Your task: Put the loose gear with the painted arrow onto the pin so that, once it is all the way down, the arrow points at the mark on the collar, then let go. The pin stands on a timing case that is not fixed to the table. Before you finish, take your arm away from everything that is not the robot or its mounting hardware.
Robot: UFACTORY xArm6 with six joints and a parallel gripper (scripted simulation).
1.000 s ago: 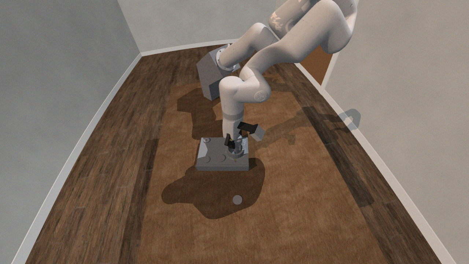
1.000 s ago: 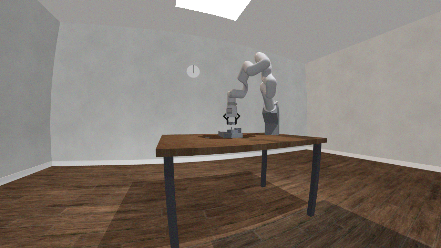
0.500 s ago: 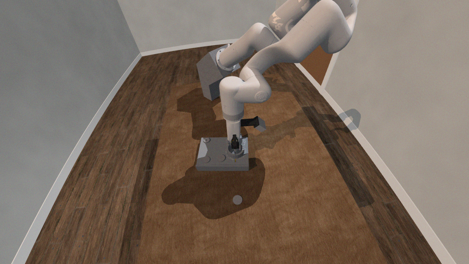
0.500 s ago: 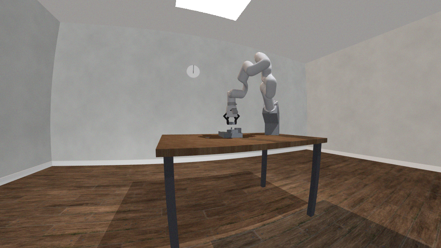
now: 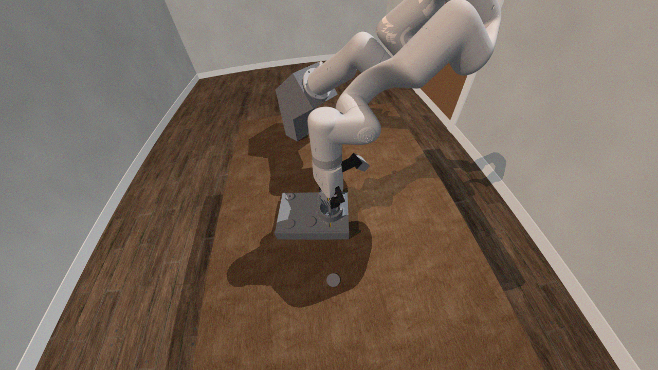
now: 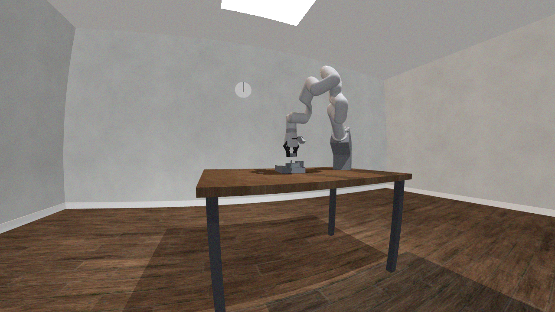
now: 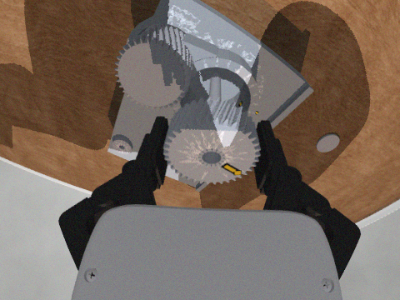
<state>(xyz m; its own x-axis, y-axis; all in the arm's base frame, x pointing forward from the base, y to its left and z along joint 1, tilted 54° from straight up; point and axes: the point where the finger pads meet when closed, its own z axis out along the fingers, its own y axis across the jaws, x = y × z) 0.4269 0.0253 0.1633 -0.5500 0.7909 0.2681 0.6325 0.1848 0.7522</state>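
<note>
Right now the grey gear is right at my hand.
</note>
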